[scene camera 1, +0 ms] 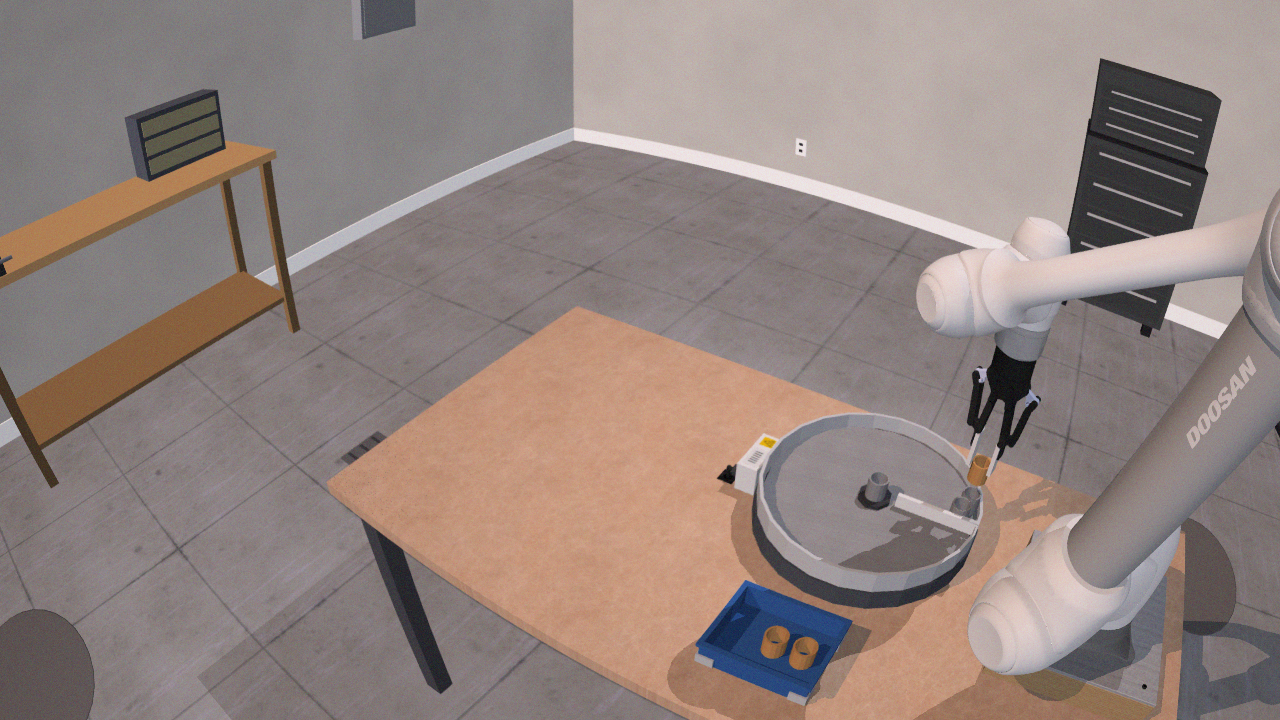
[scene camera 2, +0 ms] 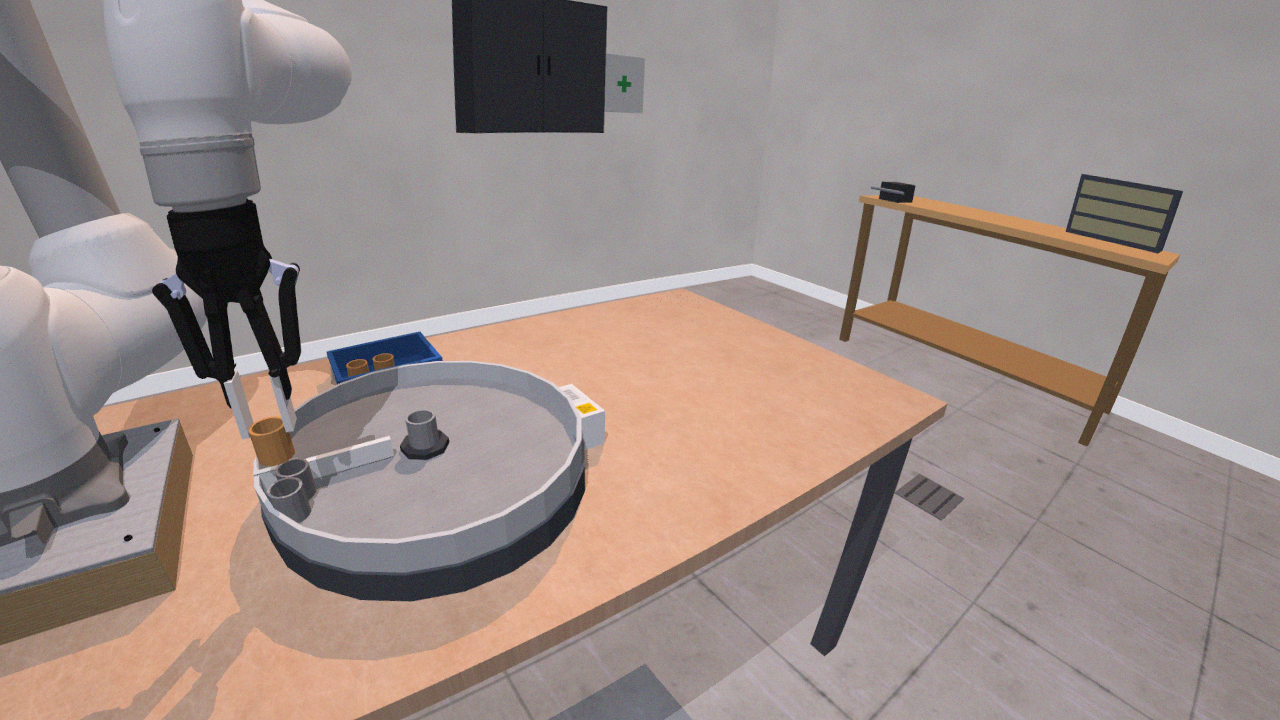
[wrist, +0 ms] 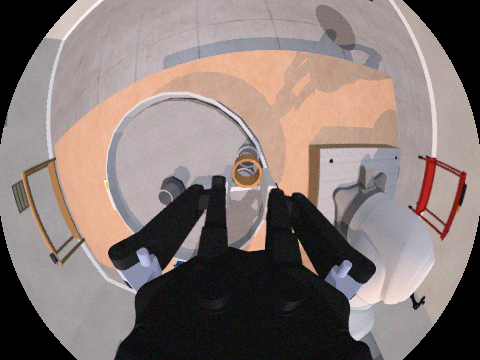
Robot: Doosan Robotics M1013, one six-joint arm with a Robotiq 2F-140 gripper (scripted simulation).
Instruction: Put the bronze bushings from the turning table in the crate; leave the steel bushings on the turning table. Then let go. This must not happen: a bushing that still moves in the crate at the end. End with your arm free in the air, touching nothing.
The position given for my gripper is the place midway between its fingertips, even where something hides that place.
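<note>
Through scene camera 2 I can see a bronze bushing (scene camera 2: 274, 448), and my gripper (scene camera 2: 269, 428) is visible there too. Scene camera 1 gives me another bronze bushing (scene camera 1: 808, 645), along with my gripper (scene camera 1: 980, 466). The wrist view, for its part, shows my gripper (wrist: 246, 176).
</note>
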